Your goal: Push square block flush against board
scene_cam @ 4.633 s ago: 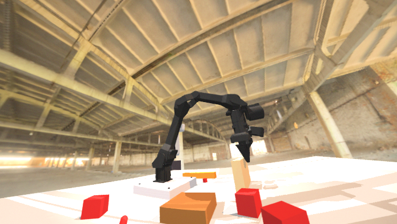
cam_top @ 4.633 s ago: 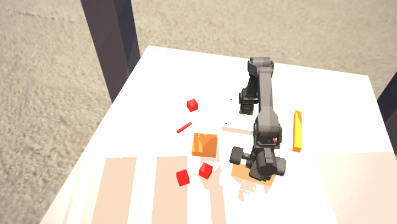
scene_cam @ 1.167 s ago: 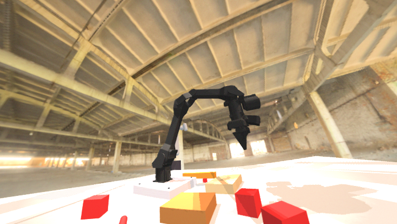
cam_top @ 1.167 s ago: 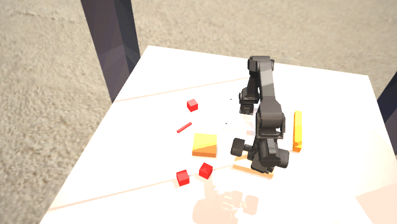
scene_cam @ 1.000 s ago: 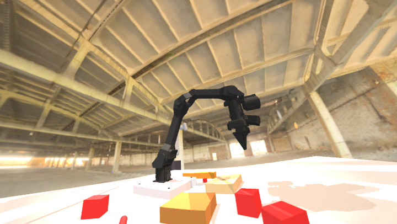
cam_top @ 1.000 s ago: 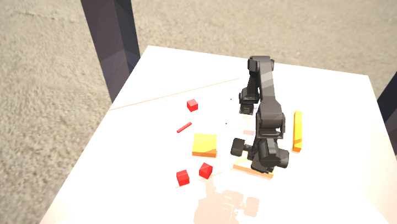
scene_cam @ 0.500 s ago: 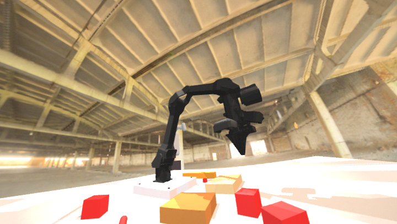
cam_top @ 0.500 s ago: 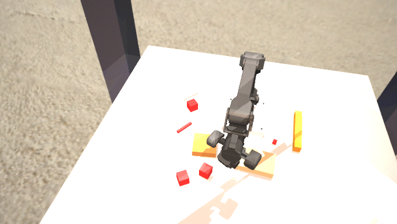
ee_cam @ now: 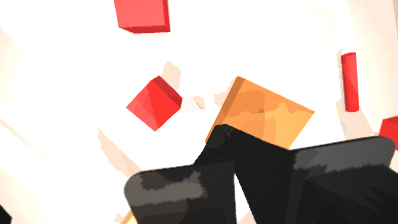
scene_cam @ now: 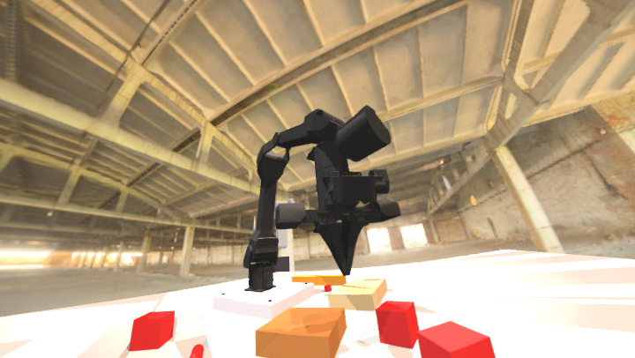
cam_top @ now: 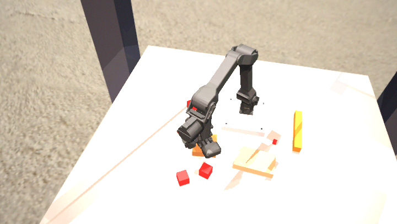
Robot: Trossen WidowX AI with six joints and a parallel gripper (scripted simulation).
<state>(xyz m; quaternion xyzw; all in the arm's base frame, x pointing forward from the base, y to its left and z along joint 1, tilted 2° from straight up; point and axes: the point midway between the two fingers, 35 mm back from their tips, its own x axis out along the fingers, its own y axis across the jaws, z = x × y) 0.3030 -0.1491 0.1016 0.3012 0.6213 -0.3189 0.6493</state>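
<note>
My gripper tip is 15 cm past the red rod, 11 cm to the left of it and 8 cm above it. From my gripper tip the other things lie so: square block: 7 cm behind, 7 cm below; small red cube: 16 cm behind, 29 cm to the left, 8 cm below; long yellow bar: 25 cm behind, 39 cm to the left, 7 cm below.
</note>
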